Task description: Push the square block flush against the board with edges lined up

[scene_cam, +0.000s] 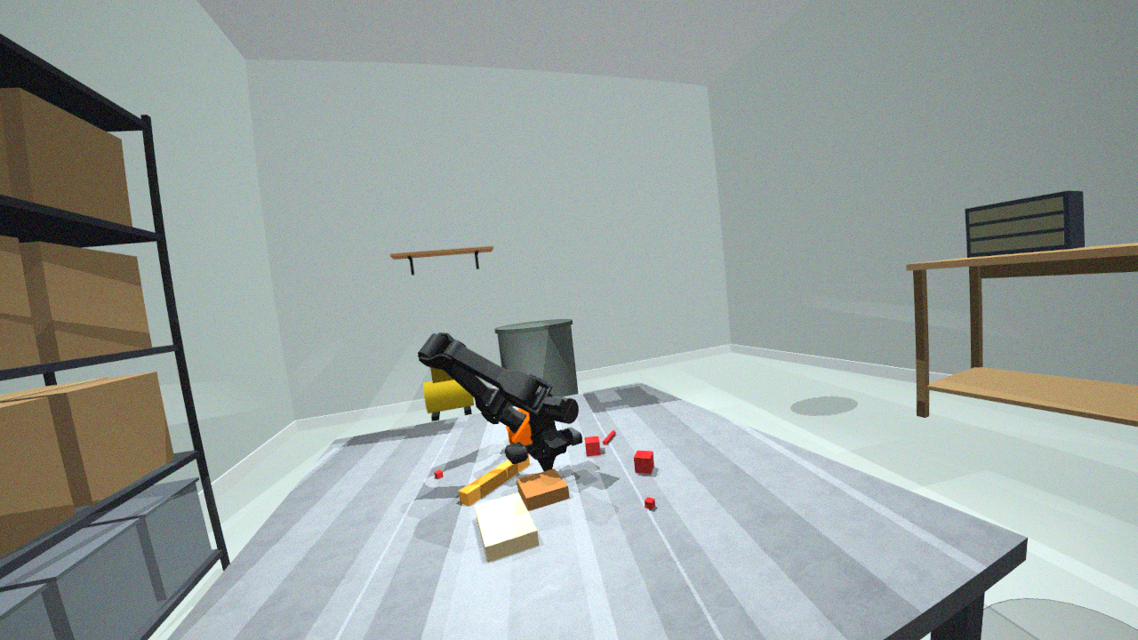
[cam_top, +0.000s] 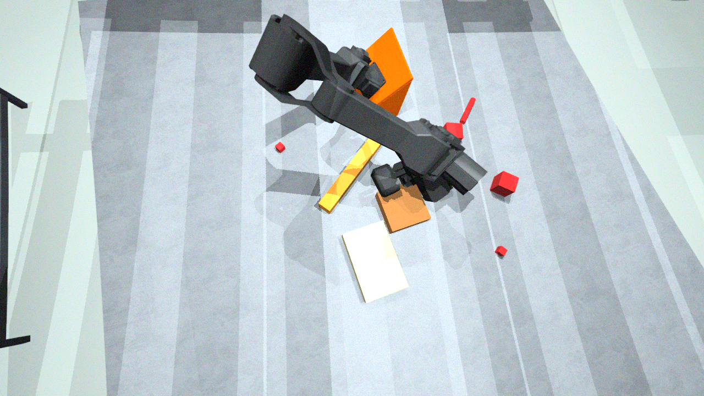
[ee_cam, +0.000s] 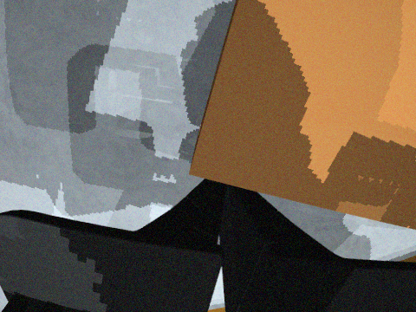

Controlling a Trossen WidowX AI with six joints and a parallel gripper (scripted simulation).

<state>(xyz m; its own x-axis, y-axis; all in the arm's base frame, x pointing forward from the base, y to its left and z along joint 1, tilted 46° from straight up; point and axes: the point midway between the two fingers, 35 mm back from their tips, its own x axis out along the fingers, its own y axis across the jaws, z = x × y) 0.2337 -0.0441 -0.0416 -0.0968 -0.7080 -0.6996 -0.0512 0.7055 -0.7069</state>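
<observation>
My gripper tip is 60 mm short of the square block, 40 mm to the left of it and 10 mm below it. From my gripper tip the other things lie so: long yellow board: 60 mm behind, 120 mm to the right, 10 mm above; red stick: 120 mm behind, 240 mm to the left; cream slab: 140 mm ahead, 150 mm to the right, 10 mm above.
</observation>
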